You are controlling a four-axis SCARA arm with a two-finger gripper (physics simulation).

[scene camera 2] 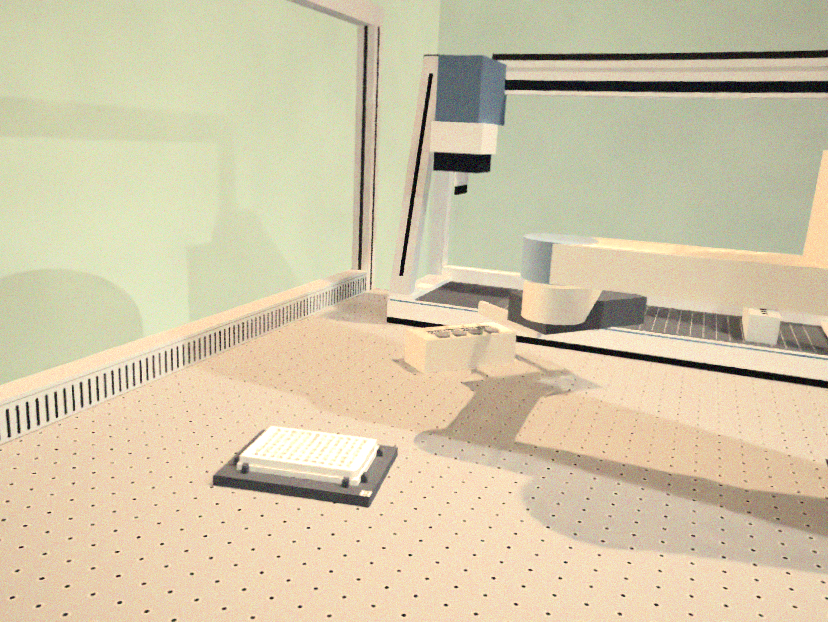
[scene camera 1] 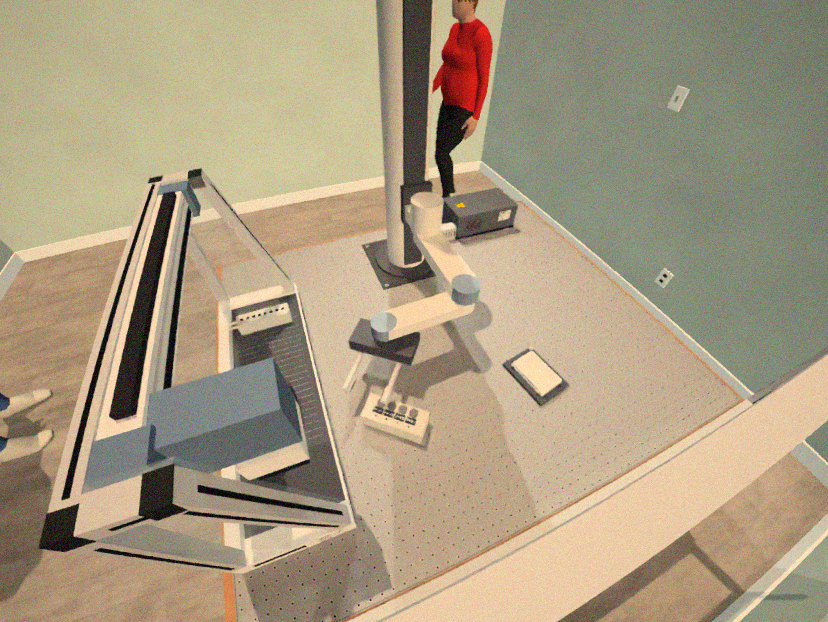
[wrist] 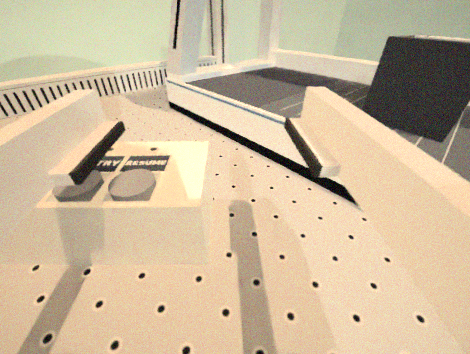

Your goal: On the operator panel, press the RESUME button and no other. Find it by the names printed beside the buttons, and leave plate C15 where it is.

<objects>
my gripper: scene camera 2 508,305; scene camera 1; wrist
white plate: scene camera 2; scene camera 1; not seen in the wrist view (out of frame)
same spot on my gripper: (scene camera 1: 350,381) = (wrist: 326,126)
same spot on white plate: (scene camera 2: 298,453) = (scene camera 1: 542,369)
</objects>
